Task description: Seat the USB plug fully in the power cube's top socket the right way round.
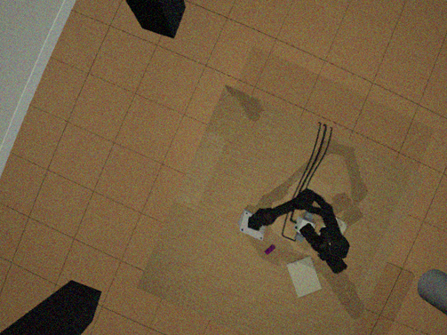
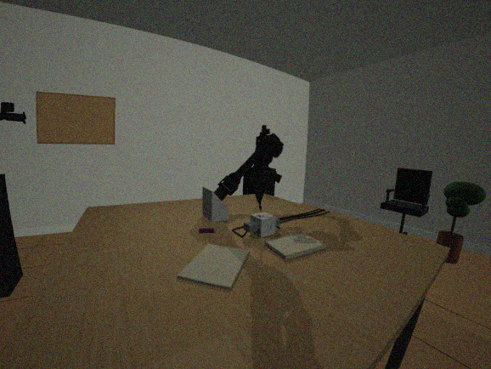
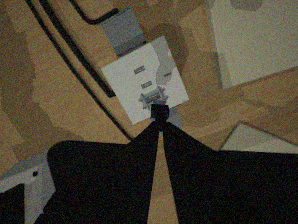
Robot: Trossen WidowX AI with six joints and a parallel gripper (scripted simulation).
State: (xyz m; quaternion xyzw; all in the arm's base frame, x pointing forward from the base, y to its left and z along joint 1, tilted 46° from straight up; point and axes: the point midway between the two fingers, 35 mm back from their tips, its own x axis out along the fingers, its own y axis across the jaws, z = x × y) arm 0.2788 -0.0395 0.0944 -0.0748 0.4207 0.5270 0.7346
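Now: the dark USB plug 20 mm below my gripper tip. Also, from my gripper tip: purple object (170 mm to the right, 130 mm below, 130 mm behind).
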